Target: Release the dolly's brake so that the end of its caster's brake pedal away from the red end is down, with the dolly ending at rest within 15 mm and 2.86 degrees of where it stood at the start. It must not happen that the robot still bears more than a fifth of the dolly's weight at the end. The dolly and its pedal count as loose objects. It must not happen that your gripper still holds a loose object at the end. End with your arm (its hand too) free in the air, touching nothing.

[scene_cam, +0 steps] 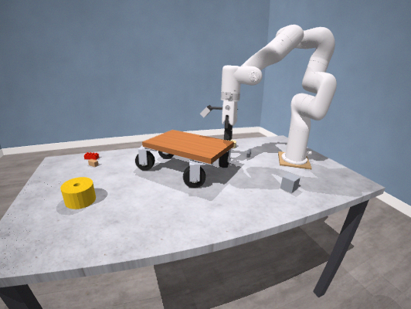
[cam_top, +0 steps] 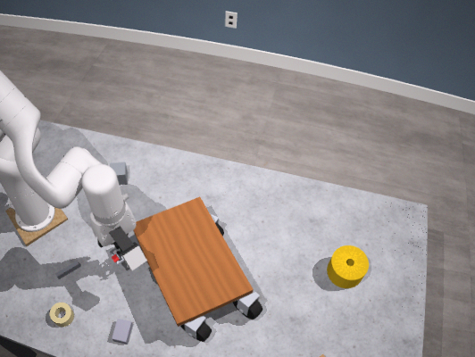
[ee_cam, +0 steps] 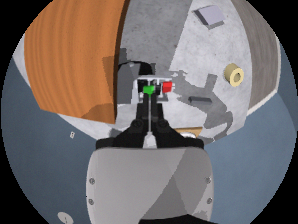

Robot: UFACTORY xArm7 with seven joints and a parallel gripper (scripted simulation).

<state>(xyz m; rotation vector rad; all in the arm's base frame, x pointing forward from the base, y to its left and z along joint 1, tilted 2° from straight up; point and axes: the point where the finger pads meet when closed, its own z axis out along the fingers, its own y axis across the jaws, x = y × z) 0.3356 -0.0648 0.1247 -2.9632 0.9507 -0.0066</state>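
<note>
The brake pedal lies 1 cm behind my hand, 1 cm to the right of it and 5 cm below it. From my hand the other things lie so: grey bar 16 cm behind, 7 cm to the right, 12 cm below; then flat grey block 6 cm ahead, 19 cm to the right, 12 cm below; then grey cube 14 cm behind, 27 cm to the left, 11 cm below.
</note>
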